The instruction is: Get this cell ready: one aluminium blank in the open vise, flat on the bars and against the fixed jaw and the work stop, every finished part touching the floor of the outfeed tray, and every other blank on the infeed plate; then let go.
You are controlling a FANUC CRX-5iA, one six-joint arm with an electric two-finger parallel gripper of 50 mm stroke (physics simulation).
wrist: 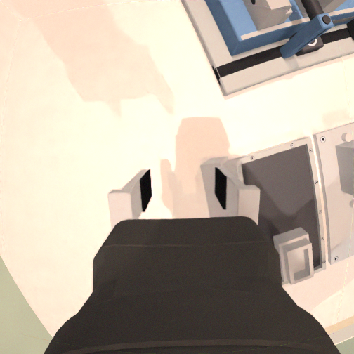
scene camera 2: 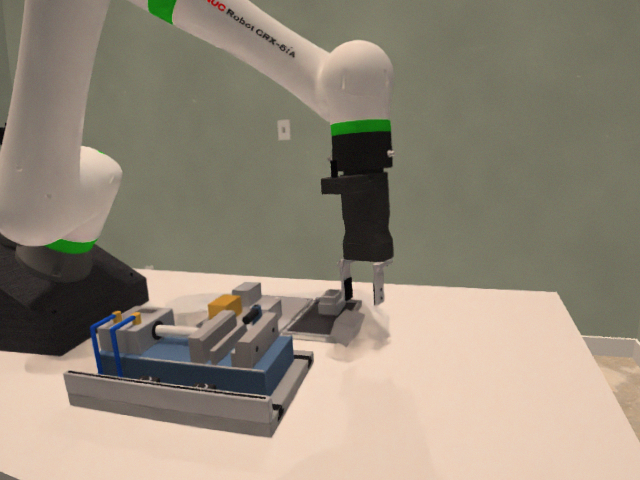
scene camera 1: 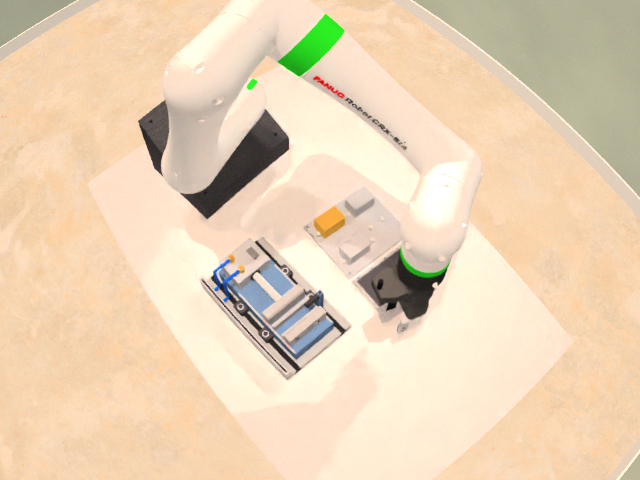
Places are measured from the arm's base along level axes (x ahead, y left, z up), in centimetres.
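Pixels of known places: gripper, fingertip midpoint: (scene camera 2: 363,301) (scene camera 1: 395,319); arm's base, origin of the base link: (scene camera 2: 54,260).
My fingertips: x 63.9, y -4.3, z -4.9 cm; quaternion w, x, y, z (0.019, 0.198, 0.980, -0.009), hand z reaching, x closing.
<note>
Ahead of a thing's pixels: the offset from my fingertips to its middle. "*": to the spot under its first point.
My gripper (scene camera 1: 395,317) (scene camera 2: 363,301) (wrist: 182,181) is open and empty, beside the outer end of the outfeed tray (scene camera 2: 310,322) (wrist: 285,190). A grey finished part {dx -3.3, dy +3.5, dz -5.9 cm} (scene camera 2: 347,326) (wrist: 209,172) leans tilted at that tray end, partly hidden by a finger in the wrist view. Another finished part {dx -8.2, dy +16.0, dz -6.0 cm} (scene camera 2: 330,303) (wrist: 296,256) is in the tray. Two aluminium blanks {dx -27.3, dy +18.3, dz -5.8 cm} (scene camera 1: 359,202) {dx -19.5, dy +8.3, dz -5.8 cm} (scene camera 1: 355,250) and an orange block {dx -28.4, dy +9.3, dz -5.8 cm} (scene camera 1: 329,222) (scene camera 2: 224,305) stand on the infeed plate {* dx -26.1, dy +5.5, dz -7.6 cm} (scene camera 1: 325,242) (wrist: 334,235). The vise {dx -22.6, dy -14.2, dz -3.4 cm} (scene camera 1: 276,279) (scene camera 2: 279,356) is open; no blank shows between its jaws.
The blue work stop {* dx -14.9, dy -7.6, dz -0.3 cm} (scene camera 1: 319,298) (wrist: 310,35) with its black tip rises at the vise's side. Blue hoses {* dx -30.3, dy -19.6, dz +2.5 cm} (scene camera 1: 227,281) (scene camera 2: 113,346) stand at the vise's cylinder end. The black robot base (scene camera 1: 248,160) is behind the vise.
</note>
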